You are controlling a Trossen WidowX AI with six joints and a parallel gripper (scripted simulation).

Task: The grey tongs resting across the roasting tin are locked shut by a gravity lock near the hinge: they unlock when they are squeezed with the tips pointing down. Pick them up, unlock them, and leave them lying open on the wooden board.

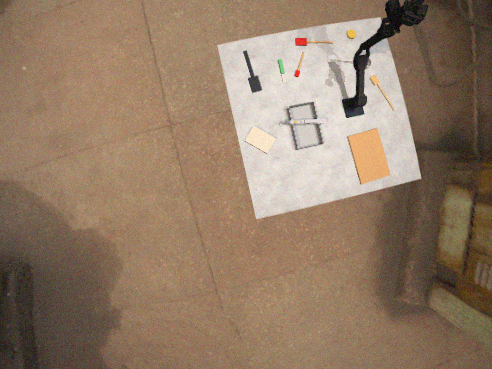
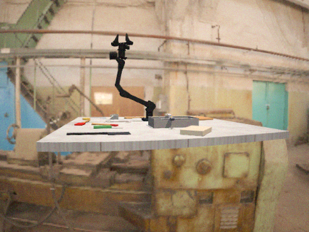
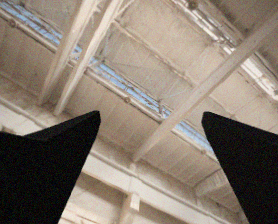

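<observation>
Now: the yellow mark 390 mm ahead of my gripper tip, 360 mm to the left of it and 670 mm below it. Round my gripper tip: wooden board 170 mm behind, 610 mm to the left, 720 mm below; then grey roasting tin 310 mm ahead, 380 mm to the left, 700 mm below; then yellow disc 110 mm behind, 330 mm to the right, 720 mm below.
</observation>
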